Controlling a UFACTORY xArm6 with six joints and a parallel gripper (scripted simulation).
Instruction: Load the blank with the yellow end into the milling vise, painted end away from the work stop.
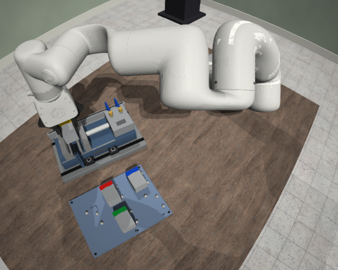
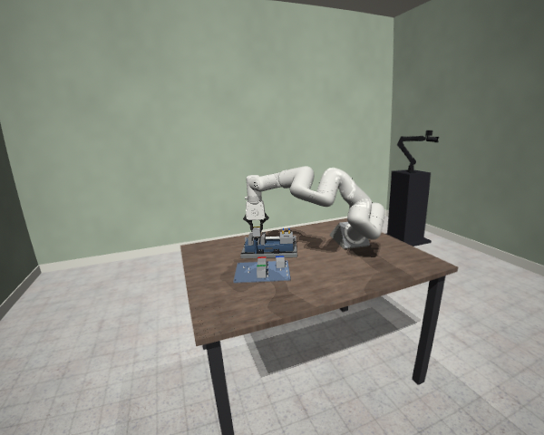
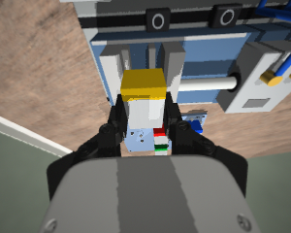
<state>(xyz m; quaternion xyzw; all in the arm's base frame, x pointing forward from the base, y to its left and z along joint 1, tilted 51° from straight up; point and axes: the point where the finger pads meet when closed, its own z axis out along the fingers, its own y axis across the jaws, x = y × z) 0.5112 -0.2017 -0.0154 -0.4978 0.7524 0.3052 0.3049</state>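
The yellow-ended blank is 2 cm below my hand. Round my hand: screw rod: 8 cm behind, 6 cm below, 3 cm to the left; vise: 10 cm below, 6 cm behind, 3 cm to the left; black work stop: 5 cm to the left, 5 cm below, 2 cm ahead.
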